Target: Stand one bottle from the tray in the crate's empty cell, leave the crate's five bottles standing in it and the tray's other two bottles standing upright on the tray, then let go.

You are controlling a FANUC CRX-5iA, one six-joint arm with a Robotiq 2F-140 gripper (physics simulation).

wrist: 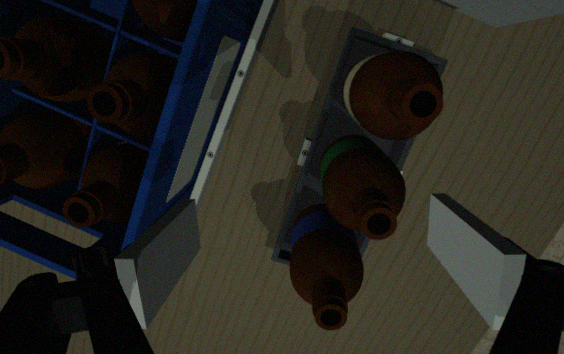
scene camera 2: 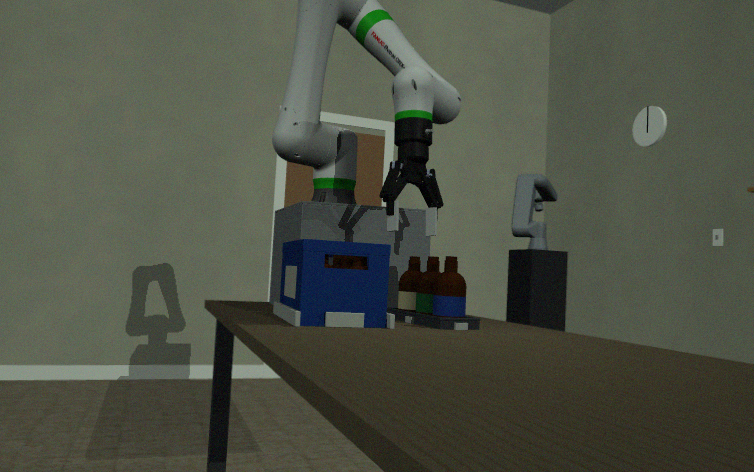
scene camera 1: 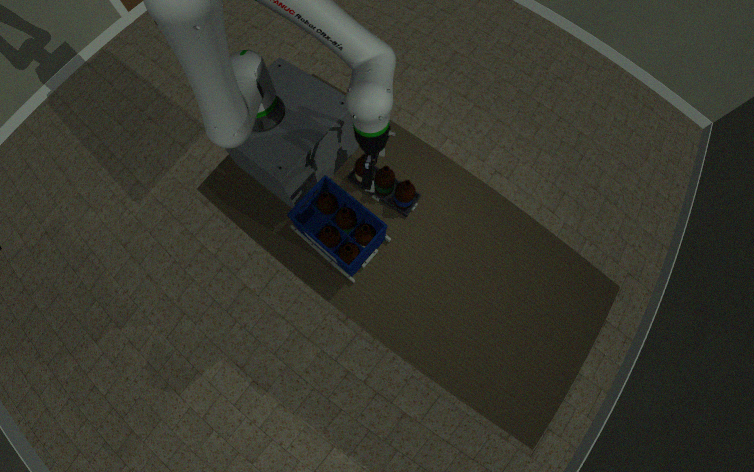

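Where they show: gripper, between the fingertips: [wrist: 311, 222] [scene camera 2: 412, 233] [scene camera 1: 375, 172]; arm's base, origin of its link: [scene camera 1: 263, 113].
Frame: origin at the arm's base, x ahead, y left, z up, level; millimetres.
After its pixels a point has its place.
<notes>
The blue crate [scene camera 1: 369, 257] {z -262, x 548, y -110 mm} [scene camera 2: 345, 292] {z -222, x 543, y -109 mm} [wrist: 168, 115] {z -117, x 393, y -14 mm} holds several standing brown bottles; its empty cell [scene camera 1: 305, 214] {z -223, x 276, y -140 mm} is at the left corner in scene camera 1. On the dark tray [scene camera 2: 439, 321] {z -276, x 551, y 104 mm} [wrist: 334, 122] {z -287, x 375, y 107 mm} stand three upright bottles in a row: cream-labelled [scene camera 1: 360, 168] {z -176, x 329, y 108 mm} [scene camera 2: 407, 283] {z -201, x 352, y 107 mm} [wrist: 395, 95] {z -147, x 328, y 119 mm}, green-labelled [scene camera 1: 385, 180] {z -174, x 429, y 126 mm} [scene camera 2: 427, 288] {z -209, x 441, y 121 mm} [wrist: 362, 185] {z -169, x 401, y 133 mm} and blue-labelled [scene camera 1: 405, 193] {z -172, x 515, y 130 mm} [scene camera 2: 450, 289] {z -206, x 537, y 133 mm} [wrist: 327, 265] {z -173, x 482, y 139 mm}. My gripper [scene camera 1: 373, 170] {z -80, x 409, y 90 mm} [scene camera 2: 411, 222] {z -80, x 409, y 90 mm} [wrist: 311, 222] {z -80, x 409, y 90 mm} is open and empty, pointing down above the bottle tops. In scene camera 1 it partly hides the cream-labelled bottle.
The grey robot pedestal [scene camera 1: 289, 139] {z -2, x 146, y -20 mm} [scene camera 2: 286, 233] {z -82, x 54, y -147 mm} stands behind the crate and tray. White brackets [scene camera 2: 345, 319] {z -276, x 555, y -110 mm} [wrist: 240, 74] {z -262, x 364, y -5 mm} line the crate's base. A narrow strip of wooden table [scene camera 1: 472, 278] {z -292, x 892, y 72 mm} [scene camera 2: 472, 389] {z -292, x 1166, y -150 mm} [wrist: 250, 150] {z -292, x 444, y 30 mm} separates crate and tray. The left finger shows beside the crate's corner in the wrist view.
</notes>
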